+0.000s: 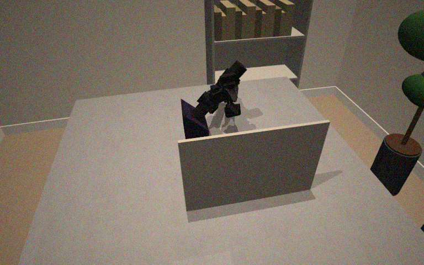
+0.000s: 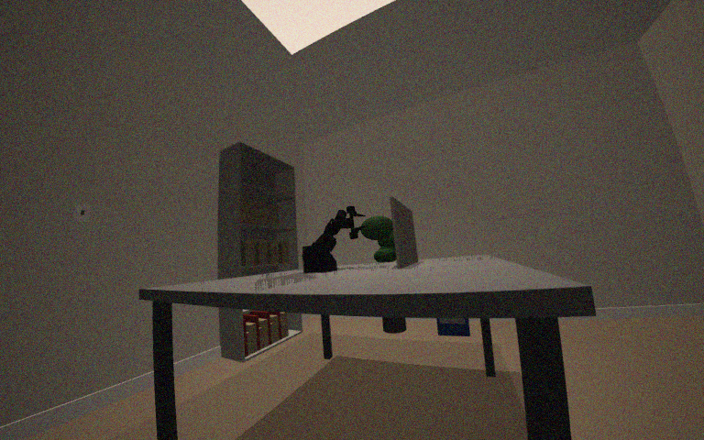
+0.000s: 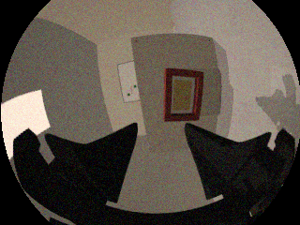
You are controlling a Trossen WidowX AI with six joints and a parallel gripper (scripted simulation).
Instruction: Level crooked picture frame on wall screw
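My gripper tip is now 200 mm short of the dark red picture frame, 90 mm above it and 10 mm to the right of it. From my gripper tip the other things lie so: wall panel: 210 mm ahead, 100 mm below, 20 mm to the left.
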